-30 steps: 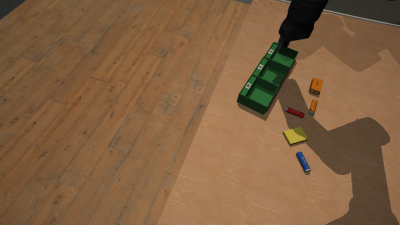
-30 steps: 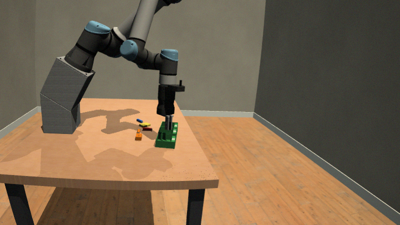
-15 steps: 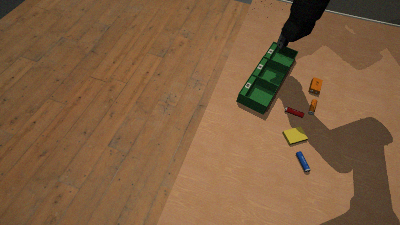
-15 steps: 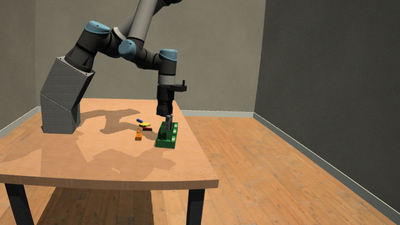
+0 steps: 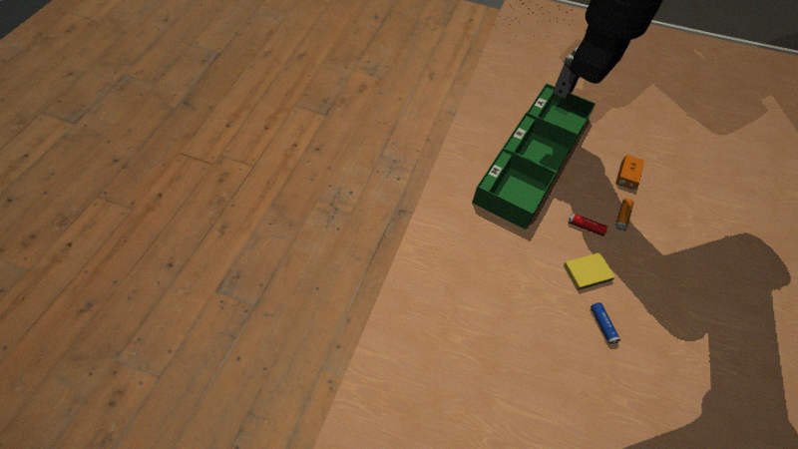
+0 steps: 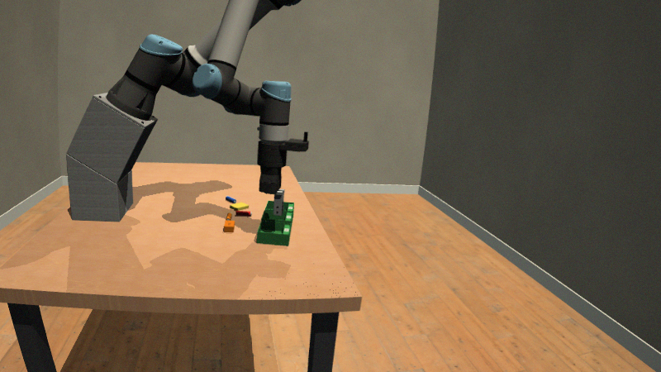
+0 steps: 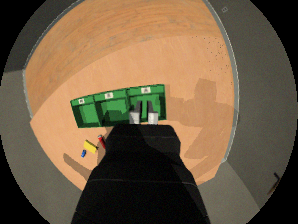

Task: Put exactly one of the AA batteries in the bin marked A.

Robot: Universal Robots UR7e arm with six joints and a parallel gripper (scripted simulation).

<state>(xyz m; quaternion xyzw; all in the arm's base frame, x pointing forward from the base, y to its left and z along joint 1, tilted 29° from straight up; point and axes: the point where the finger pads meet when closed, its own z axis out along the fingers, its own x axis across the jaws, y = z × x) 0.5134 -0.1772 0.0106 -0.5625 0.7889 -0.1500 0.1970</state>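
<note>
My gripper is now 1 cm short of the green three-compartment bin, 8 cm to the right of it and 7 cm above it. Also, from my hand: orange AA battery 13 cm behind, 14 cm to the left, 8 cm below; orange block battery 13 cm behind, 7 cm to the left, 8 cm below; red AA battery 9 cm behind, 17 cm to the left, 8 cm below.
</note>
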